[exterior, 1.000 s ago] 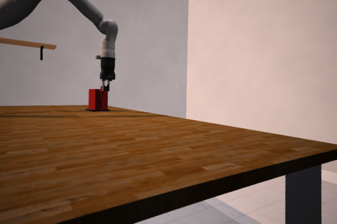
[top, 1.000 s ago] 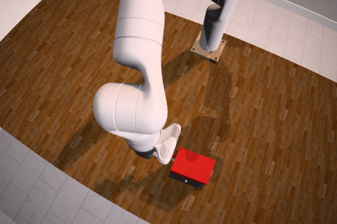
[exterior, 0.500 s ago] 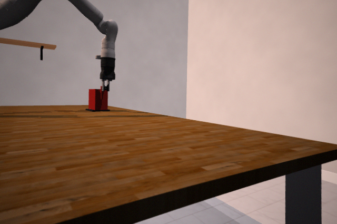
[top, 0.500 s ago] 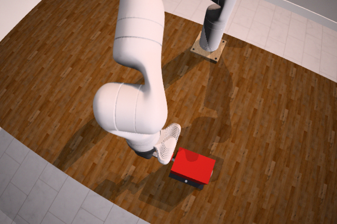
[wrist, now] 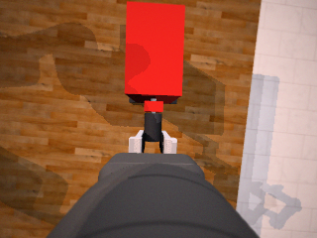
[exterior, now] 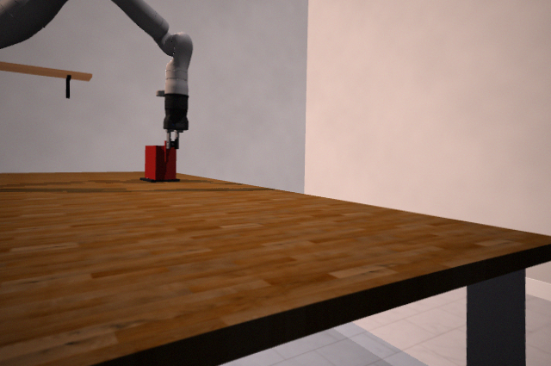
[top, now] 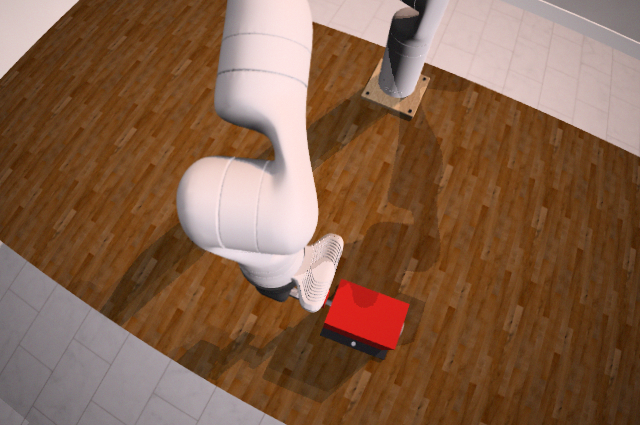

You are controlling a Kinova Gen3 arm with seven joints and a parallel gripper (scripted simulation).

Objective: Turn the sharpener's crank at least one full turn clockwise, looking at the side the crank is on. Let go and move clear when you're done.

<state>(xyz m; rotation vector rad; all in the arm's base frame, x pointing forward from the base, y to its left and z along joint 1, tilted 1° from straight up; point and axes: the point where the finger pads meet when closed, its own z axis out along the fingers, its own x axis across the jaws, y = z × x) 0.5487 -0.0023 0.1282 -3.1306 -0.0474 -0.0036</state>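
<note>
Now: the crank 2 cm to the left of my hand and 1 cm below it.
</note>
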